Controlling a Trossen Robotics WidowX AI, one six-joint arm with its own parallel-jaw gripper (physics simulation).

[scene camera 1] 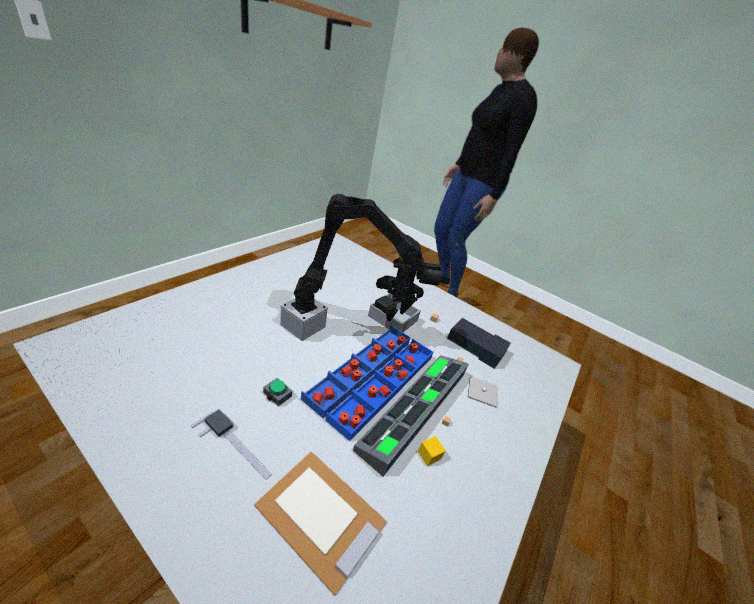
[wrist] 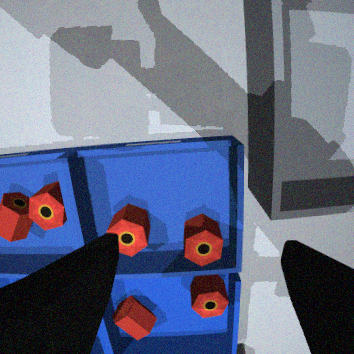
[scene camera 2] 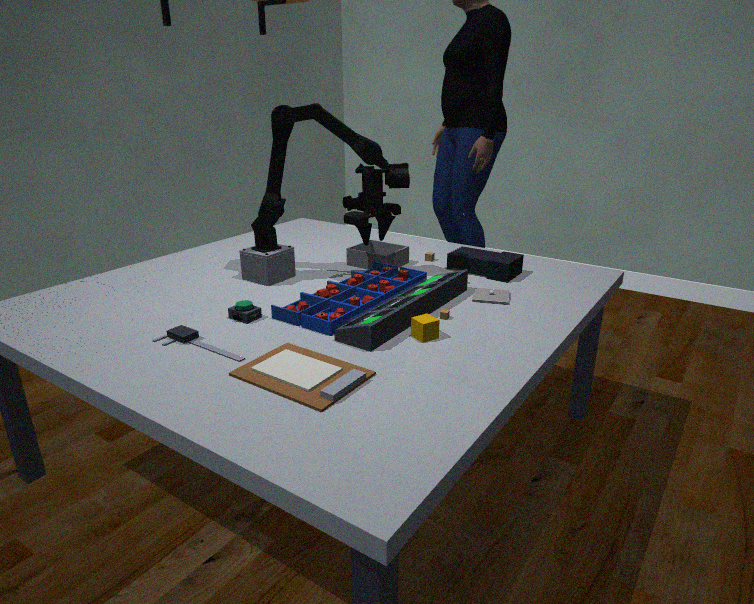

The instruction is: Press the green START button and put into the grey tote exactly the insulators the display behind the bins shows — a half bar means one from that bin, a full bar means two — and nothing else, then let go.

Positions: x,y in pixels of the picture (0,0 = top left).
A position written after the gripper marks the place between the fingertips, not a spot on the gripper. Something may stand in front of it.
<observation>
gripper: scene camera 1 395,317; wrist 201,248; scene camera 2 373,243
same spot on black box: [scene camera 1: 490,349] = [scene camera 2: 496,260]
same spot on grey tool: [scene camera 1: 217,421] = [scene camera 2: 180,331]
</observation>
